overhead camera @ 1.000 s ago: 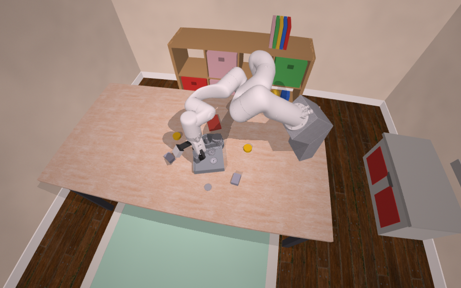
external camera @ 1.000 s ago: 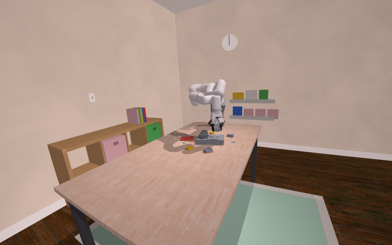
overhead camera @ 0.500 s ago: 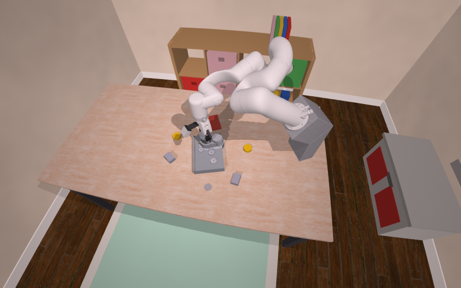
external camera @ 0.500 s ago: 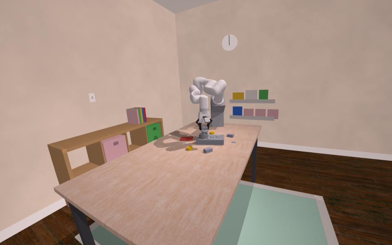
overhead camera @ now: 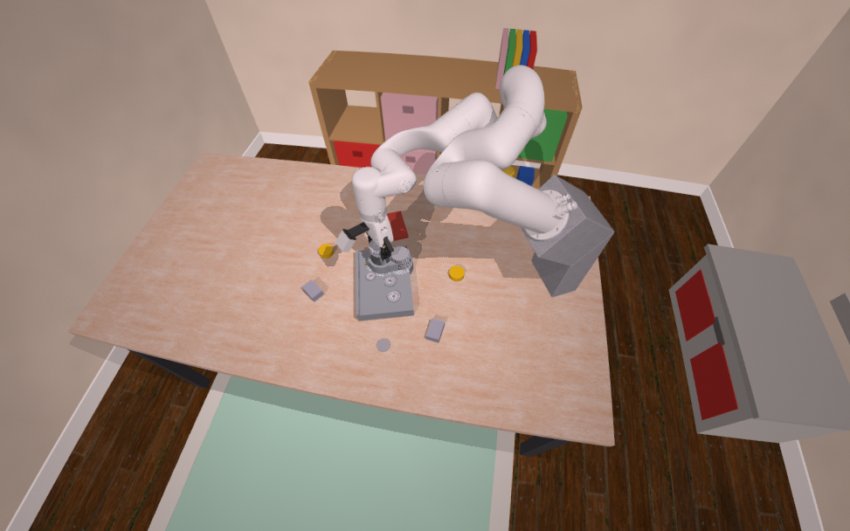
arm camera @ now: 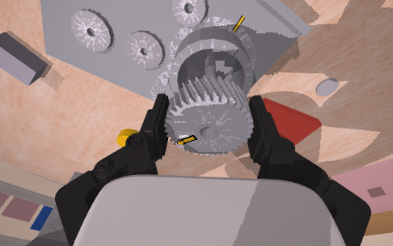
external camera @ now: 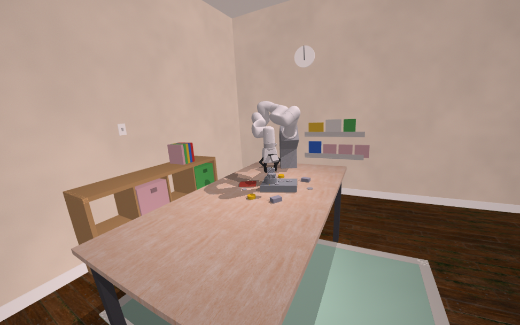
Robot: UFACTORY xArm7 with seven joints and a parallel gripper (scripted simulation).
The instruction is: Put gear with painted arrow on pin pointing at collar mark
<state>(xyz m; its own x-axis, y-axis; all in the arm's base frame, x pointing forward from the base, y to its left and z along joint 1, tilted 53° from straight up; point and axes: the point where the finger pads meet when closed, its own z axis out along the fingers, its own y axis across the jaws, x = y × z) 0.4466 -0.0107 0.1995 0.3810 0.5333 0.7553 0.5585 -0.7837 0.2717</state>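
Right now the grey gear is right at my hand. From my hand the other things lie so: yellow disc (23 cm behind, 12 cm below, 6 cm to the right); then red block (18 cm to the right, 12 cm below, 4 cm ahead).
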